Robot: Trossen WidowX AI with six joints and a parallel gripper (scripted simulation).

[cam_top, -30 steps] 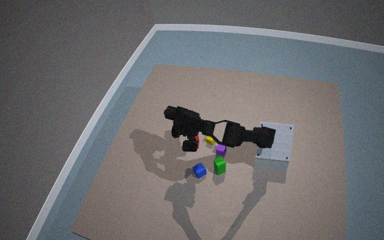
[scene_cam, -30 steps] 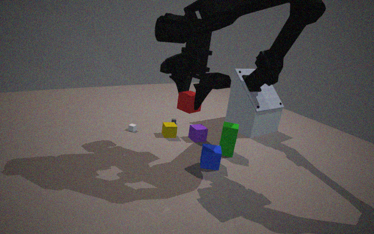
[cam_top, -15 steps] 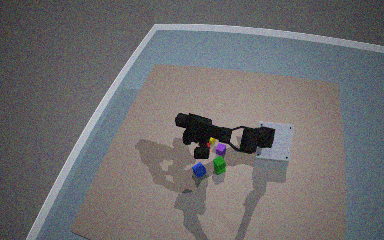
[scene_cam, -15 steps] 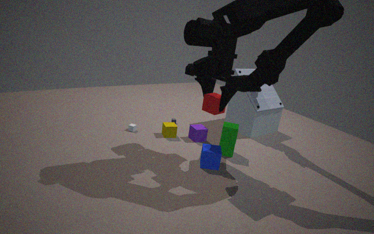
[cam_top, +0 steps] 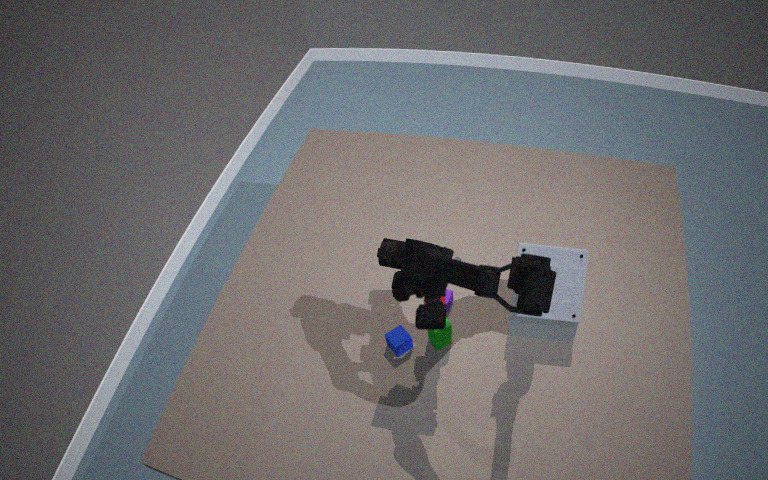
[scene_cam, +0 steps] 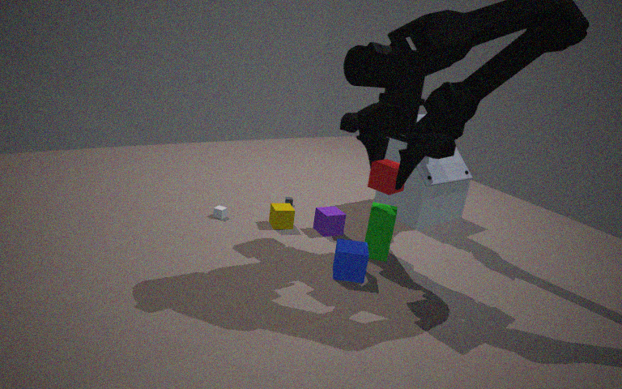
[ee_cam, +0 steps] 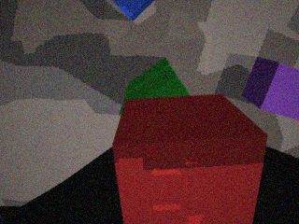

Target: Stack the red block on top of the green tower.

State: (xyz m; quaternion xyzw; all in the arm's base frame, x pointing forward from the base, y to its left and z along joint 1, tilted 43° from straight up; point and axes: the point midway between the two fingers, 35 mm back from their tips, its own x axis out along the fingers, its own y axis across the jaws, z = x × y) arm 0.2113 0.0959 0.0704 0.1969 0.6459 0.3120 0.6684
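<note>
Now: gripper tip 90 mm short of the blue cube, 30 mm to the right of it and 100 mm above it. Also, from my gripper tip: purple cube: 10 mm ahead, 110 mm to the right, 110 mm below; yellow block: 80 mm ahead, 160 mm to the right, 110 mm below; red block: 10 mm above.
</note>
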